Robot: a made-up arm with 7 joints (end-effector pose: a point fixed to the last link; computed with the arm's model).
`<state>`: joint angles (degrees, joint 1 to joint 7).
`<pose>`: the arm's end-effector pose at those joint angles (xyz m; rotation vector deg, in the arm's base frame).
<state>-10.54 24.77 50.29 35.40 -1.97 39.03 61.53</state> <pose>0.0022 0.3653 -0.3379 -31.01 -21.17 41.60</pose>
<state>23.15 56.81 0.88 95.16 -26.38 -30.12 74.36</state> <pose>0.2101 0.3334 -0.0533 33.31 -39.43 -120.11</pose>
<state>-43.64 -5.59 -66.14 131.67 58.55 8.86 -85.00</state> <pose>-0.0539 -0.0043 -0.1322 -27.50 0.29 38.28</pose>
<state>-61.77 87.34 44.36 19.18 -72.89 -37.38 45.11</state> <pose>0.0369 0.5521 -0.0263 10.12 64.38 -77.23</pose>
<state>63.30 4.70 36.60 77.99 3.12 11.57 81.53</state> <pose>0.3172 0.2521 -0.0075 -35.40 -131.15 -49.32</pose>
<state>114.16 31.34 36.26 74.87 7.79 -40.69 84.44</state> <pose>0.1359 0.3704 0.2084 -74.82 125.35 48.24</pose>
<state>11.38 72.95 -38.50 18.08 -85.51 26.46 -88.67</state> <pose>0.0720 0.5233 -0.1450 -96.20 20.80 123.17</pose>
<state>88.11 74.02 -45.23 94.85 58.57 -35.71 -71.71</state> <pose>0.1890 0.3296 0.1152 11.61 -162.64 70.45</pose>
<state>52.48 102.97 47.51 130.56 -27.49 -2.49 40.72</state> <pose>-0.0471 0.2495 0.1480 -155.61 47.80 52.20</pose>
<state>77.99 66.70 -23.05 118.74 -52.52 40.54 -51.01</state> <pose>0.1508 0.2664 0.1105 -114.25 78.02 -33.94</pose>
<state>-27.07 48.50 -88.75 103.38 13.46 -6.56 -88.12</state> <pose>-0.1204 0.1807 -0.2436 18.65 -49.16 -22.50</pose>
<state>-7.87 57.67 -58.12 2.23 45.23 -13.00 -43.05</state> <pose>-0.0288 0.4900 -0.2345 94.91 -8.39 -22.76</pose>
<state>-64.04 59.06 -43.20 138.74 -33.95 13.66 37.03</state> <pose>-0.0839 0.1988 -0.1333 -55.64 -21.41 -95.50</pose>
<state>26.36 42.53 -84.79 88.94 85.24 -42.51 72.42</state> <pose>0.1519 0.1784 -0.2711 -110.07 -70.87 -45.33</pose>
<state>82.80 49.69 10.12 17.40 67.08 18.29 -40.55</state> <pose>0.2723 0.4574 0.0169 -9.32 -68.46 103.23</pose>
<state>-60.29 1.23 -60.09 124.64 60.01 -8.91 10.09</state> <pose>-0.1076 0.0076 -0.1431 -92.14 -31.12 55.38</pose>
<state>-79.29 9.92 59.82 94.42 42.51 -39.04 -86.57</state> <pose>-0.1974 0.3167 -0.1255 130.54 -56.70 78.70</pose>
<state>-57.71 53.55 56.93 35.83 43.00 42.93 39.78</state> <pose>-0.1138 0.4997 -0.1373 9.30 -16.35 53.63</pose>
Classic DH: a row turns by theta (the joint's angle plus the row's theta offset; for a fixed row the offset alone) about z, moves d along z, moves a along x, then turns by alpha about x. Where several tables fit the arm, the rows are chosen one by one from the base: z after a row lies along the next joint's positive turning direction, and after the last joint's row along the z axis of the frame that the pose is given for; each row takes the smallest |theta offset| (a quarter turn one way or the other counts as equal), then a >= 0, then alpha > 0; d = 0 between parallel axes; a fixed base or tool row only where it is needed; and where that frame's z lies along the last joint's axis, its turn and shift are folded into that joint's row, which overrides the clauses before.
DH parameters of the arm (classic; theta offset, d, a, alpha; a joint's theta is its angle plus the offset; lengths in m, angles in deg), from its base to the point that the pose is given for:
base (fixed): 0 0 0 90
joint 1: 90 -0.1274 0 90
joint 2: 90 0 0 90
joint 3: 90 -0.26 0 90
joint 4: 0 0 0 -90
joint 5: 0 -0.1729 0 -90
joint 6: -90 0 0 90
joint 7: 90 0 0 90
tool (fixed): -90 0 0 0

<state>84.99 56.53 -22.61 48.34 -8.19 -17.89 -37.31</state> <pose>0.2577 0.4128 0.0971 101.08 -130.18 20.47</pose>
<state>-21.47 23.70 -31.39 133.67 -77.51 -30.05 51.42</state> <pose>0.0426 0.1243 -0.1833 15.38 -70.77 -146.06</pose>
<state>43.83 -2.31 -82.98 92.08 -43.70 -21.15 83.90</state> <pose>0.1860 -0.0542 -0.1633 2.81 20.44 159.51</pose>
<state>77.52 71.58 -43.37 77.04 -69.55 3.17 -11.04</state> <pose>0.2258 0.3743 0.0755 149.16 -50.34 -70.88</pose>
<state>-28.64 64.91 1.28 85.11 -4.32 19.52 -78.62</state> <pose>0.0970 0.3778 -0.1817 117.96 -68.89 -22.32</pose>
